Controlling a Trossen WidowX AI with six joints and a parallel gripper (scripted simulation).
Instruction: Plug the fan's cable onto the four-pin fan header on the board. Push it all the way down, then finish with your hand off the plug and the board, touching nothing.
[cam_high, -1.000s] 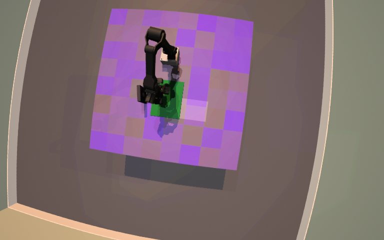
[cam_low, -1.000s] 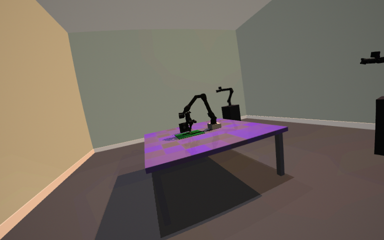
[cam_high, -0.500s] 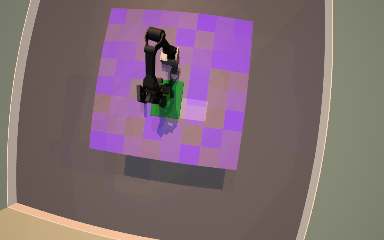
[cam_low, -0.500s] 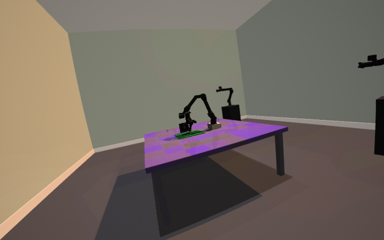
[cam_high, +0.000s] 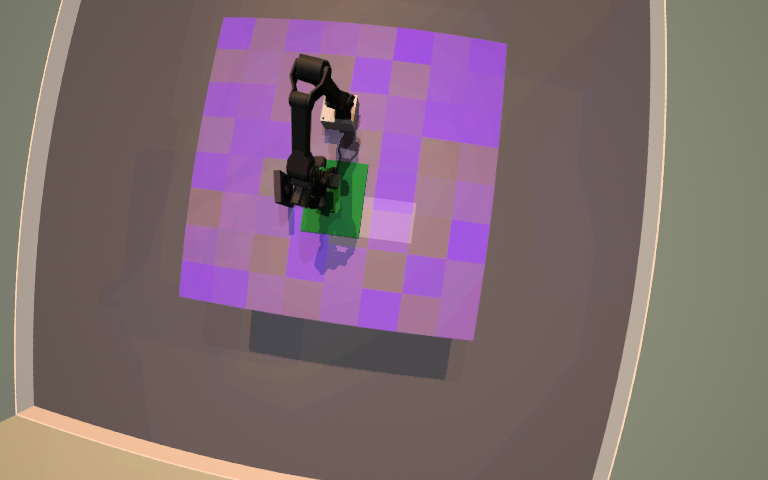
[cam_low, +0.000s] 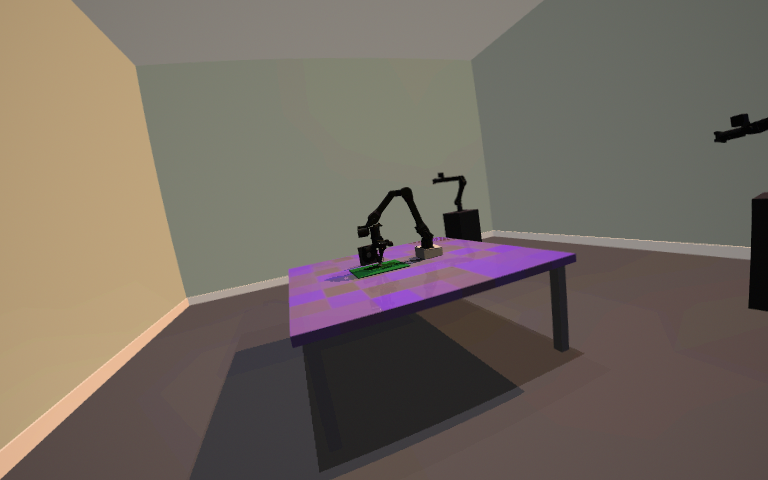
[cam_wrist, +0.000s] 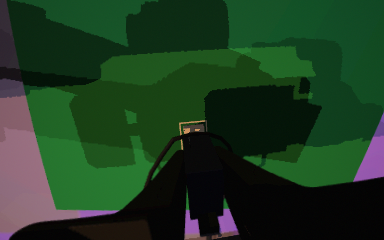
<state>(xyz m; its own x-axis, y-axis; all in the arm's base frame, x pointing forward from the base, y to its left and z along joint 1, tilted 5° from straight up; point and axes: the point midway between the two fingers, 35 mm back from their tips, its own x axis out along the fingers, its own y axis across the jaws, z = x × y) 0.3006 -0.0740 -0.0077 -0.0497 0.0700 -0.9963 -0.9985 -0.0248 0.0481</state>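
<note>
Now: gripper tip 40 mm above the fan header and 10 mm to the left of it. From my gripper tip the other things lie so: dark fan plug (10 mm to the right, 10 mm above); fan (140 mm to the right, 20 mm above, 10 mm ahead); green board (50 mm below, 40 mm to the left, 30 mm ahead).
</note>
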